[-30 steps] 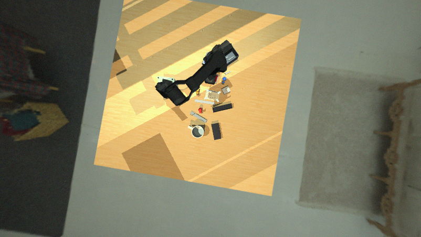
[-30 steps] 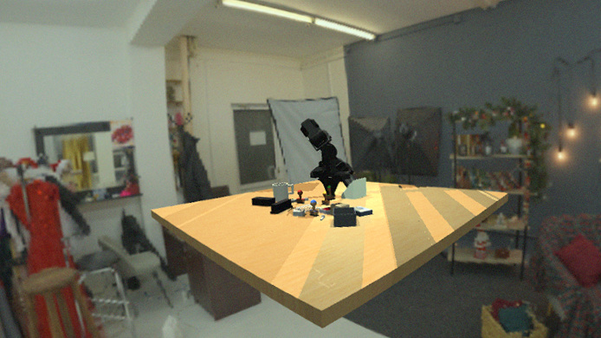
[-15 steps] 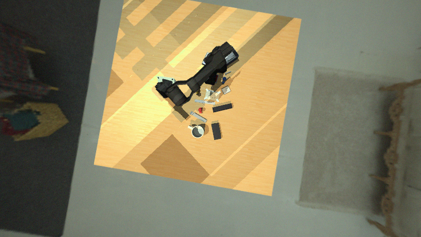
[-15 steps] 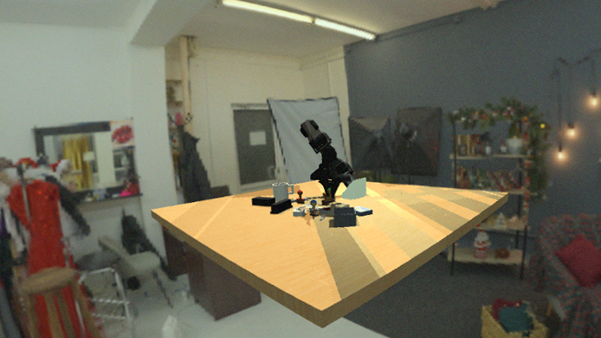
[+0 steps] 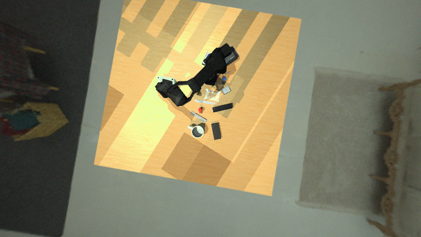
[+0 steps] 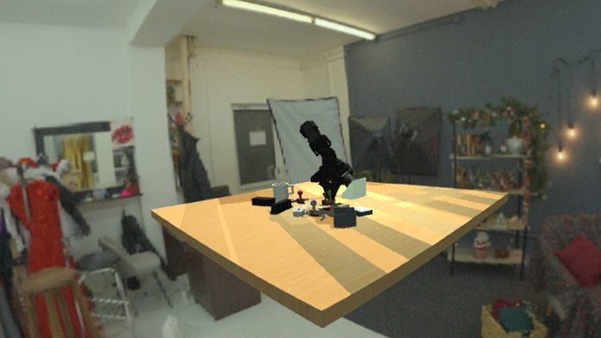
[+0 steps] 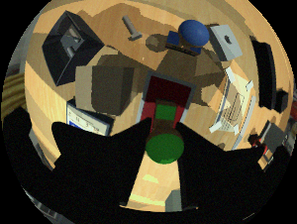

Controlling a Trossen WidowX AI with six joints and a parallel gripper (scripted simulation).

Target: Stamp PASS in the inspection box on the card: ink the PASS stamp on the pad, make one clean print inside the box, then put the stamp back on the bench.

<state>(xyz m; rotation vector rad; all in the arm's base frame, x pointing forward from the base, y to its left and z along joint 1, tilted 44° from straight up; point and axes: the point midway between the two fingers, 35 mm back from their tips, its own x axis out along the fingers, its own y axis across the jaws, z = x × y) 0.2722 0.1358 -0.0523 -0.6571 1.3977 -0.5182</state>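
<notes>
Right now my gripper tip is 5 cm above the red ink pad. From my gripper tip the other things lie so: blue-knobbed stamp: 9 cm ahead, 1 cm to the right, 3 cm below; then tan block: 2 cm ahead, 7 cm to the left, 3 cm below; then green-knobbed PASS stamp: right at my gripper tip.
</notes>
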